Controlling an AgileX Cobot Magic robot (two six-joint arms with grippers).
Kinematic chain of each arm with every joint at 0, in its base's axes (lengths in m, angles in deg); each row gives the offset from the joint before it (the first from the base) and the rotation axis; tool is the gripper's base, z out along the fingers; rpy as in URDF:
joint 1: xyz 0 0 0.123 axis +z
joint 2: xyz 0 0 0 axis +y
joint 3: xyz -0.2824 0 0.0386 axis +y
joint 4: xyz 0.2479 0 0.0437 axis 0.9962 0 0.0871
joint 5: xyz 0 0 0 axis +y
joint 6: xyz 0.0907 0 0.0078 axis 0.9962 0 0.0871
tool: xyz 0 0 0 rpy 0 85 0
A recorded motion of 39 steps. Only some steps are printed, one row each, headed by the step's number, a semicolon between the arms.
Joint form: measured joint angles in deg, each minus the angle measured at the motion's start. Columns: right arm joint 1, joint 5, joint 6, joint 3, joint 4, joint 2; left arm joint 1, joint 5, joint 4, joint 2, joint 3, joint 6.
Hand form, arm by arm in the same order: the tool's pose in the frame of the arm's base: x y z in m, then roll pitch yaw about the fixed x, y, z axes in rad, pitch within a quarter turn. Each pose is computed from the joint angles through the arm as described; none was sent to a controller.
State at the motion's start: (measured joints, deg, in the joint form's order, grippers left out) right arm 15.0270 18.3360 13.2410 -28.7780 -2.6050 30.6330; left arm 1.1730 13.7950 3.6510 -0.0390 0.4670 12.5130
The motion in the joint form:
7: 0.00 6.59 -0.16 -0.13 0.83 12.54; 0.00 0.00 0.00 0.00 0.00 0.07
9: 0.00 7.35 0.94 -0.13 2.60 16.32; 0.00 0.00 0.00 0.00 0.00 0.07
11: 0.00 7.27 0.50 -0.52 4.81 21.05; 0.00 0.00 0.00 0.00 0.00 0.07
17: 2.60 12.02 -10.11 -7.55 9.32 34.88; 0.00 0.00 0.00 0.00 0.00 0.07
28: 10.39 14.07 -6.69 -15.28 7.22 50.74; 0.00 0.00 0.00 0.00 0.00 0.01
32: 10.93 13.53 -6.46 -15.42 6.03 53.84; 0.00 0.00 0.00 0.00 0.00 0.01
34: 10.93 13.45 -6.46 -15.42 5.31 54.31; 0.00 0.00 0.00 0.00 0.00 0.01
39: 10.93 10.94 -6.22 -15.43 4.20 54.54; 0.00 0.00 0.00 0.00 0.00 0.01
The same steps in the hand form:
7: 0.1420 0.0369 0.2744 2.8685 0.9479 3.0560; 0.0556 0.0025 0.1886 2.0947 1.2457 2.1076
9: 0.1503 0.0403 0.2634 2.8453 0.8577 3.0201; 0.0556 0.0025 0.1886 2.0947 1.2457 2.1076
11: 0.1614 0.0449 0.2524 2.8437 0.7771 3.0139; 0.0556 0.0025 0.1886 2.0947 1.2457 2.1076
17: 0.1972 0.0683 0.2393 2.9732 0.6041 -3.0234; 0.0556 0.0025 0.1886 2.0947 1.2457 2.1076
28: 0.2316 0.1144 0.2102 3.0138 0.4270 -2.8984; 0.0556 0.0025 0.1886 2.0963 1.2466 2.1092
32: 0.2360 0.1181 0.1970 3.0397 0.3885 -2.8714; 0.0556 0.0025 0.1886 2.0963 1.2466 2.1092
34: 0.2369 0.1179 0.1949 3.0519 0.3836 -2.8595; 0.0556 0.0025 0.1886 2.0963 1.2466 2.1092
39: 0.2409 0.1187 0.1954 3.0608 0.4253 -2.8498; 0.0556 0.0025 0.1886 2.0963 1.2466 2.1092

